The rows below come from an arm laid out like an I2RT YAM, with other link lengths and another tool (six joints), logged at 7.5 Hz.
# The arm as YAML. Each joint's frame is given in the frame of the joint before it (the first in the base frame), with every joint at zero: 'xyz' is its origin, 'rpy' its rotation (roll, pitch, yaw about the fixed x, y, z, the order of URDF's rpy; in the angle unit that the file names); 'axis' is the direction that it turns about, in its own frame. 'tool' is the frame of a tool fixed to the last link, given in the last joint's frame.
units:
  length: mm
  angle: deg
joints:
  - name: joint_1
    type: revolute
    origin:
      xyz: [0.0, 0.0, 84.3]
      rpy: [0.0, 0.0, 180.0]
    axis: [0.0, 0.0, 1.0]
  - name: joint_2
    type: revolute
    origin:
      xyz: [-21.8, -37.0, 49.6]
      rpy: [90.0, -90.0, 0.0]
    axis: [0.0, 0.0, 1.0]
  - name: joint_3
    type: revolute
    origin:
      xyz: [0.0, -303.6, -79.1]
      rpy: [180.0, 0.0, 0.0]
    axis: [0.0, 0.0, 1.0]
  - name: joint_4
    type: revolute
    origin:
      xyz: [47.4, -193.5, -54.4]
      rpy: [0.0, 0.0, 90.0]
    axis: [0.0, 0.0, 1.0]
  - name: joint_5
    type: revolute
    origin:
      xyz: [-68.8, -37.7, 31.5]
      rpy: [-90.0, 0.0, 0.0]
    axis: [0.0, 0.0, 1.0]
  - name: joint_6
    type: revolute
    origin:
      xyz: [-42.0, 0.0, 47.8]
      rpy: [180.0, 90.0, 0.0]
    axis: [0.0, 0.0, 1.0]
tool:
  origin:
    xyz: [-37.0, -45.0, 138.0]
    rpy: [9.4, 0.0, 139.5]
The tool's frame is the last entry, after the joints.
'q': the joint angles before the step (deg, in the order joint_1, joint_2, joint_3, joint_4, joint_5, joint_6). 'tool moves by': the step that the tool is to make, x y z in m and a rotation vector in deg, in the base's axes. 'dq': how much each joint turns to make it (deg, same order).
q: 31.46 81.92 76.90 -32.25 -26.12 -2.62
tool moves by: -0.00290 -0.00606 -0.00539 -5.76 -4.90 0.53
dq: 3.07 -1.06 1.49 -3.43 6.60 -4.75
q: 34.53 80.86 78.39 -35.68 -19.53 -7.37
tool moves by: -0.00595 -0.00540 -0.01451 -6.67 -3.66 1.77
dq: 3.78 -0.35 -0.08 -2.63 6.34 -4.75
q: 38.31 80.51 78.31 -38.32 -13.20 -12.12
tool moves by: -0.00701 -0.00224 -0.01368 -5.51 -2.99 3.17
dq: 3.60 0.08 -0.70 -1.31 4.40 -4.39
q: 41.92 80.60 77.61 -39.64 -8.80 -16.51
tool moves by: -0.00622 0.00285 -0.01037 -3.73 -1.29 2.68
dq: 3.16 0.87 -0.18 -0.88 2.83 -2.29
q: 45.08 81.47 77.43 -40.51 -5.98 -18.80
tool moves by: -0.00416 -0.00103 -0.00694 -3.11 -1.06 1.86
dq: 2.02 0.53 0.08 -1.23 2.19 -1.94
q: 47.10 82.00 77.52 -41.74 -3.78 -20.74
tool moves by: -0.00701 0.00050 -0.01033 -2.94 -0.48 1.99
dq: 2.46 0.53 -0.97 -0.45 2.02 -1.23
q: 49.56 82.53 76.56 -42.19 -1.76 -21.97
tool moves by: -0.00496 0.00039 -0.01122 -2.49 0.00 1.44
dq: 1.77 0.79 -1.23 0.09 1.41 -0.79
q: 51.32 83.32 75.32 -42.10 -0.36 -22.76
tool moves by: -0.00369 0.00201 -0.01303 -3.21 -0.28 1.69
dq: 2.20 1.57 -0.88 0.09 2.02 -0.97
